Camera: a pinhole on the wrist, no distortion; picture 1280 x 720 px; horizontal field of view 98.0 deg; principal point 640.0 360.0 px. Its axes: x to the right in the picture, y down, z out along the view. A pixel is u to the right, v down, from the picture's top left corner.
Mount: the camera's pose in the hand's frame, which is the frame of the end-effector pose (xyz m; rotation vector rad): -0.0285 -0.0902 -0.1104 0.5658 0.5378 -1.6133
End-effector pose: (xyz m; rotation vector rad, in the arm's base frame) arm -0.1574 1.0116 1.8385 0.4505 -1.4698 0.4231
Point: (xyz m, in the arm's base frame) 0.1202 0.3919 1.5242
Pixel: 1008 147
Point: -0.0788 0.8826 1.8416
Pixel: 507 542
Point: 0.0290 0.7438 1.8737
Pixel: 916 608
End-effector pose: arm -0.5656 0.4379 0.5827 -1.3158 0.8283 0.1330
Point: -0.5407 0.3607 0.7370
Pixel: 756 280
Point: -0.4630 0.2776 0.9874
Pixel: 1230 246
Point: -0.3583 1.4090 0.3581
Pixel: outside the picture
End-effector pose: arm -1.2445 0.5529 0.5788 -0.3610 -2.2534 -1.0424
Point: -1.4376 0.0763 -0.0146
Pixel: 1109 228
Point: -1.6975 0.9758 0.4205
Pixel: 52 642
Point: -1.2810 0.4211 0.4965
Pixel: 664 427
